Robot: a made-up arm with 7 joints. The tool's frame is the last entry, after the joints.
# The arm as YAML. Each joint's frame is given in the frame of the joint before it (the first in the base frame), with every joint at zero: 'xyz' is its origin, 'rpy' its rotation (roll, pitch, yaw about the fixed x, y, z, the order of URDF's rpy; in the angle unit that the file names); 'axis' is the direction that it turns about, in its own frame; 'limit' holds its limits. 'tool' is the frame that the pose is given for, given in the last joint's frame.
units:
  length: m
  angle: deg
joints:
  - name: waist
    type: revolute
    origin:
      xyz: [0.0, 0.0, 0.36]
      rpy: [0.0, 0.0, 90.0]
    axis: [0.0, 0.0, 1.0]
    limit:
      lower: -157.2
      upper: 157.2
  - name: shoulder
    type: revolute
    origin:
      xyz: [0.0, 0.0, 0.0]
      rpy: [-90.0, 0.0, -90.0]
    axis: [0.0, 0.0, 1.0]
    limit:
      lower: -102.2
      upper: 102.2
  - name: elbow
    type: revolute
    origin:
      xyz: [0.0, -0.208, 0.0]
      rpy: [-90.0, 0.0, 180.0]
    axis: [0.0, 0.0, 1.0]
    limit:
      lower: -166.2
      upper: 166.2
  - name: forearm
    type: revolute
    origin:
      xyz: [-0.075, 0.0, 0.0]
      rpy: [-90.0, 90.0, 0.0]
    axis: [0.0, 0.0, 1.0]
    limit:
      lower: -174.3
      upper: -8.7
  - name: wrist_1
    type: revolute
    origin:
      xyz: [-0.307, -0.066, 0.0]
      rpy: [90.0, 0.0, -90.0]
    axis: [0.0, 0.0, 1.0]
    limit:
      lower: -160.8
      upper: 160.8
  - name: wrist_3
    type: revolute
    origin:
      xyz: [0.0, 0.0, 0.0]
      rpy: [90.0, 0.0, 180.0]
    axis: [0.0, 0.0, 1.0]
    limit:
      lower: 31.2
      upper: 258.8
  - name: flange
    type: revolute
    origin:
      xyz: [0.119, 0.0, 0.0]
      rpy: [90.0, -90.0, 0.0]
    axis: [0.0, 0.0, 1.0]
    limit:
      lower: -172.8
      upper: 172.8
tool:
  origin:
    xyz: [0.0, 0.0, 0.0]
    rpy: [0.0, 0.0, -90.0]
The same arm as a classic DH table. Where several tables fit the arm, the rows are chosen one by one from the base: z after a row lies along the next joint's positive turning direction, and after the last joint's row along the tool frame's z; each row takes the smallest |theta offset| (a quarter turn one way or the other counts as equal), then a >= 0, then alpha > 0; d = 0 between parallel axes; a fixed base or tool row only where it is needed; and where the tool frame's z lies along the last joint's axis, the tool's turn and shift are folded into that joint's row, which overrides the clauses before.
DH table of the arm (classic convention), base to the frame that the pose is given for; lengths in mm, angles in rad. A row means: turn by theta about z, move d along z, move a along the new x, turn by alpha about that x. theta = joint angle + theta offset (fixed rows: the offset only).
waist: a 0; alpha -1.5708; d 360; theta_offset 0
shoulder: a 0; alpha 1.5708; d 0; theta_offset 0
elbow: a 75; alpha 1.5708; d 208; theta_offset 0
forearm: a -66; alpha -1.5708; d 0; theta_offset 0
wrist_1: a 0; alpha 1.5708; d 307; theta_offset 0
wrist_3: a 119; alpha 1.5708; d 0; theta_offset 0
flange: a 0; alpha 0; d 0; theta_offset 0
Joint limits (rad, base to tool): -2.7437..2.7437 -1.7837..1.7837 -2.9007..2.9007 -3.0421..-0.1518 -2.8065..2.8065 0.5445..4.5169 -3.0159..3.0159

